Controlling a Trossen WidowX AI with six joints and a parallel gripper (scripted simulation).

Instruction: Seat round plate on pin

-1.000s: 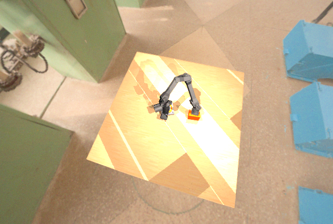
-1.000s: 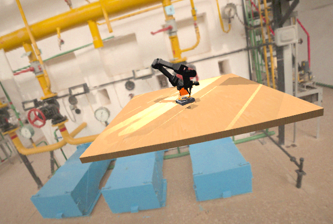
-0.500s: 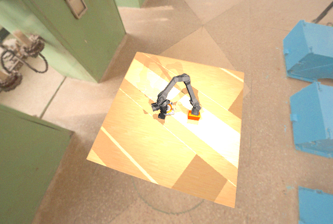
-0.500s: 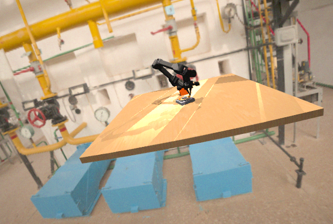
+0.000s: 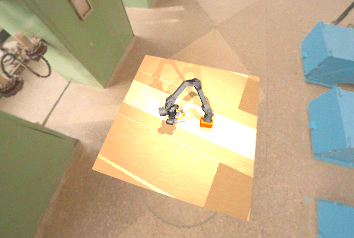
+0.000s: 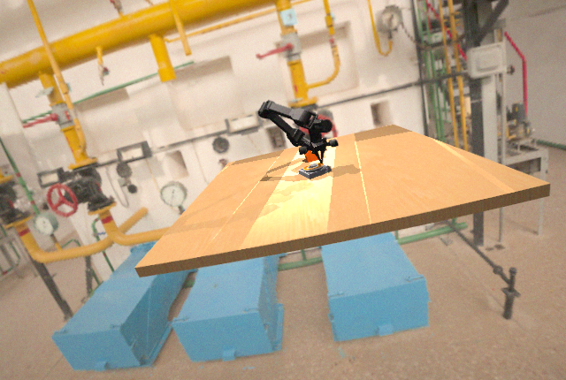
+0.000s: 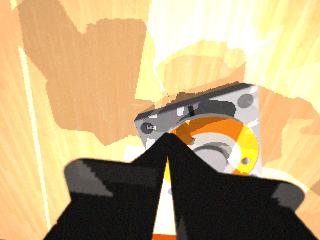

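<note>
Right now my gripper tip is 4 cm to the left of the square grey base, 3 cm past it and 2 cm above it.
</note>
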